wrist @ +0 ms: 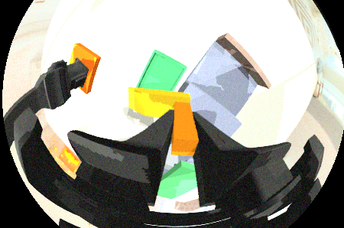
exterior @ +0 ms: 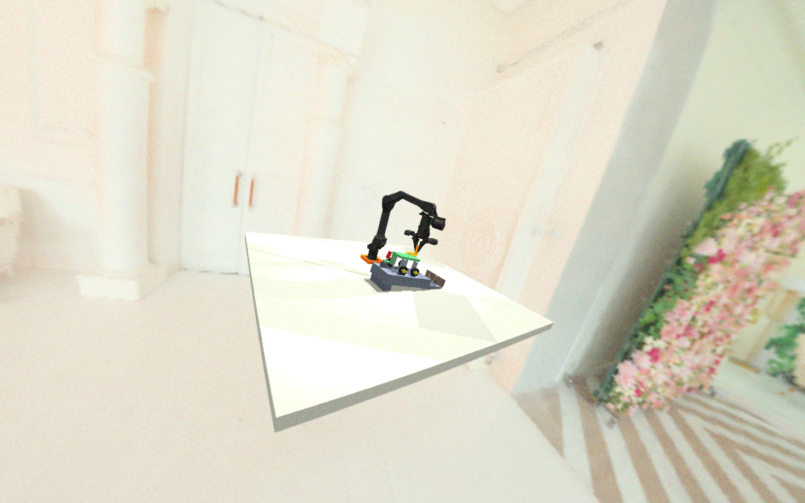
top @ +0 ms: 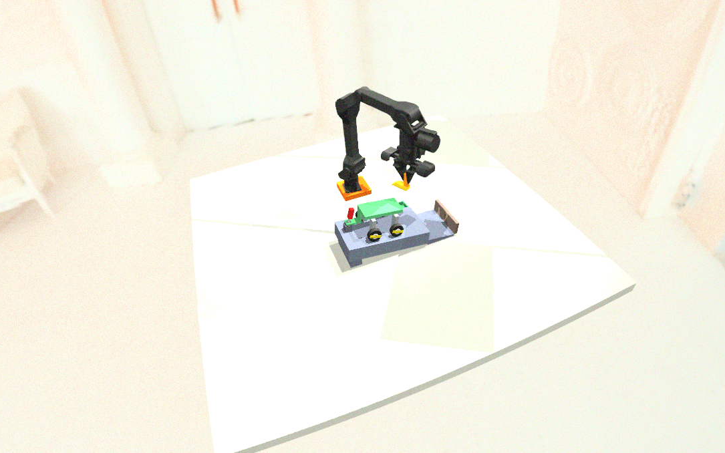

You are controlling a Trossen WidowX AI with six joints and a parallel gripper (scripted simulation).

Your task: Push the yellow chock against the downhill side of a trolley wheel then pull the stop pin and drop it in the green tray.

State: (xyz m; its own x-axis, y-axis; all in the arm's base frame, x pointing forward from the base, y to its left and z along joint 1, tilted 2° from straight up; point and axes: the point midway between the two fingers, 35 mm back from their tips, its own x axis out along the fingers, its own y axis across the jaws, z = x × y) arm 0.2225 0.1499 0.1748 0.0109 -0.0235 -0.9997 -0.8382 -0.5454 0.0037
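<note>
Right now the yellow chock is 20 mm behind my gripper tip, 10 mm to the right of it and 10 mm below it. From my gripper tip the other things lie so: green tray 160 mm below, 40 mm to the right, 30 mm behind; then brown end board 120 mm to the left, 120 mm below, 80 mm ahead; then trolley 130 mm to the right, 100 mm ahead, 40 mm below.
</note>
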